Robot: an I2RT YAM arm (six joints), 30 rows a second.
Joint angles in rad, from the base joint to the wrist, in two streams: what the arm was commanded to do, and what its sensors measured. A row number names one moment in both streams.
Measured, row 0: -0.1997 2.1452 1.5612 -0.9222 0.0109 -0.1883
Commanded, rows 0 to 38: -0.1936 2.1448 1.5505 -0.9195 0.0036 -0.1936; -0.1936 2.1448 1.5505 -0.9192 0.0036 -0.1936; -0.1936 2.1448 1.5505 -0.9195 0.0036 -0.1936; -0.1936 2.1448 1.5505 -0.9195 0.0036 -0.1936; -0.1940 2.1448 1.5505 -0.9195 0.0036 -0.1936; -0.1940 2.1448 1.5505 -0.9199 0.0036 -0.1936; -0.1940 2.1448 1.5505 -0.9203 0.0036 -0.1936; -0.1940 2.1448 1.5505 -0.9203 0.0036 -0.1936; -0.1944 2.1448 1.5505 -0.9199 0.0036 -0.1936; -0.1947 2.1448 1.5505 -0.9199 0.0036 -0.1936; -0.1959 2.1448 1.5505 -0.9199 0.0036 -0.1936; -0.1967 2.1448 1.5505 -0.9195 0.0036 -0.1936; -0.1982 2.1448 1.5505 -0.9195 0.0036 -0.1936; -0.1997 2.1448 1.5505 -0.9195 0.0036 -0.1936; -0.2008 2.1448 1.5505 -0.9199 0.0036 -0.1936; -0.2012 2.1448 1.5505 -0.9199 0.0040 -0.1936; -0.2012 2.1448 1.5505 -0.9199 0.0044 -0.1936; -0.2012 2.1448 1.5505 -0.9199 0.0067 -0.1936; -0.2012 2.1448 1.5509 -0.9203 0.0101 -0.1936; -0.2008 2.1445 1.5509 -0.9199 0.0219 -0.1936; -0.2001 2.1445 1.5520 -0.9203 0.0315 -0.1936; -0.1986 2.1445 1.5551 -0.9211 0.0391 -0.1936; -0.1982 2.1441 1.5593 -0.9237 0.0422 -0.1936; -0.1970 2.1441 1.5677 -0.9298 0.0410 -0.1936; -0.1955 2.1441 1.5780 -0.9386 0.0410 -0.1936; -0.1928 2.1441 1.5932 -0.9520 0.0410 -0.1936; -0.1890 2.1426 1.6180 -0.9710 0.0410 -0.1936; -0.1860 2.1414 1.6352 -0.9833 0.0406 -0.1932; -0.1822 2.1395 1.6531 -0.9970 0.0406 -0.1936; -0.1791 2.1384 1.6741 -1.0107 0.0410 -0.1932; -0.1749 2.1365 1.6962 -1.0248 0.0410 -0.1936; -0.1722 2.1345 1.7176 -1.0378 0.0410 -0.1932; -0.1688 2.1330 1.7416 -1.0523 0.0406 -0.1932; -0.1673 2.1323 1.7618 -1.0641 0.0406 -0.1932; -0.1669 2.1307 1.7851 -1.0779 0.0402 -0.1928; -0.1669 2.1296 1.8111 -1.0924 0.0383 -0.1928; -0.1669 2.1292 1.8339 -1.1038 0.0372 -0.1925; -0.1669 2.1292 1.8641 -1.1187 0.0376 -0.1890; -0.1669 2.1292 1.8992 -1.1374 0.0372 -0.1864
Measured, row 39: -0.1711 2.1452 1.7988 -1.1061 0.0296 -0.1917
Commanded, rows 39 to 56: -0.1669 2.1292 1.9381 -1.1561 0.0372 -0.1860; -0.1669 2.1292 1.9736 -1.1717 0.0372 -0.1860; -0.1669 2.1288 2.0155 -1.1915 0.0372 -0.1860; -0.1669 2.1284 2.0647 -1.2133 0.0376 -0.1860; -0.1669 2.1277 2.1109 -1.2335 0.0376 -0.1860; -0.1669 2.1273 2.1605 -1.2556 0.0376 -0.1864; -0.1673 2.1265 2.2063 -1.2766 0.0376 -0.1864; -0.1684 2.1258 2.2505 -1.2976 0.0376 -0.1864; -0.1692 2.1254 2.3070 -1.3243 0.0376 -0.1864; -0.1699 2.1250 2.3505 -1.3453 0.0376 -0.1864; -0.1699 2.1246 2.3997 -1.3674 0.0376 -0.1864; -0.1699 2.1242 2.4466 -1.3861 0.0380 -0.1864; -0.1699 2.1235 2.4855 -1.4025 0.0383 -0.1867; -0.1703 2.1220 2.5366 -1.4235 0.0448 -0.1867; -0.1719 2.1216 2.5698 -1.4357 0.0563 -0.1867; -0.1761 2.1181 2.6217 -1.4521 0.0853 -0.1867; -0.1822 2.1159 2.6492 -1.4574 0.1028 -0.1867; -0.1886 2.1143 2.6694 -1.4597 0.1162 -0.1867
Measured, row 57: -0.1741 2.1437 2.5832 -1.4498 0.0505 -0.1917
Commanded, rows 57 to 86: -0.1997 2.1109 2.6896 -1.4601 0.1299 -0.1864; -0.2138 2.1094 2.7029 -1.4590 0.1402 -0.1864; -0.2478 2.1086 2.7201 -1.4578 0.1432 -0.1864; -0.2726 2.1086 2.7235 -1.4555 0.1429 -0.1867; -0.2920 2.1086 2.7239 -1.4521 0.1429 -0.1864; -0.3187 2.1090 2.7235 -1.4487 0.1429 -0.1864; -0.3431 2.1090 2.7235 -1.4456 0.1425 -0.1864; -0.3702 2.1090 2.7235 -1.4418 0.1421 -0.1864; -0.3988 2.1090 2.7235 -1.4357 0.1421 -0.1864; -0.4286 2.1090 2.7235 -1.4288 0.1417 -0.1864; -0.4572 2.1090 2.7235 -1.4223 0.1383 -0.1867; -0.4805 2.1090 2.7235 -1.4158 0.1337 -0.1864; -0.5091 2.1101 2.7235 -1.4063 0.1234 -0.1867; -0.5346 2.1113 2.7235 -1.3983 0.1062 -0.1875; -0.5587 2.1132 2.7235 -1.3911 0.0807 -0.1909; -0.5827 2.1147 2.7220 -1.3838 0.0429 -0.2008; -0.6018 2.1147 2.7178 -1.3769 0.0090 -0.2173; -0.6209 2.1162 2.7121 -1.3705 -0.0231 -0.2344; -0.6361 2.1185 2.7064 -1.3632 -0.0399 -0.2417; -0.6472 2.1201 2.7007 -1.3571 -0.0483 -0.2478; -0.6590 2.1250 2.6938 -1.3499 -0.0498 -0.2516; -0.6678 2.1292 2.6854 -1.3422 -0.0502 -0.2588; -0.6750 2.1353 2.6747 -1.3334 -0.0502 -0.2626; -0.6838 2.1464 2.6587 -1.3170 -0.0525 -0.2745; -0.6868 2.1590 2.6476 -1.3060 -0.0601 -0.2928; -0.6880 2.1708 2.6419 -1.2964 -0.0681 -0.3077; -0.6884 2.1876 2.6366 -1.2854 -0.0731 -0.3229; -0.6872 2.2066 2.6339 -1.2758 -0.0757 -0.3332; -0.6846 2.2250 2.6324 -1.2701 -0.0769 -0.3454; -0.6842 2.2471 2.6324 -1.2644 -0.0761 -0.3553
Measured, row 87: -0.6880 2.1681 2.6507 -1.2854 -0.0391 -0.2878
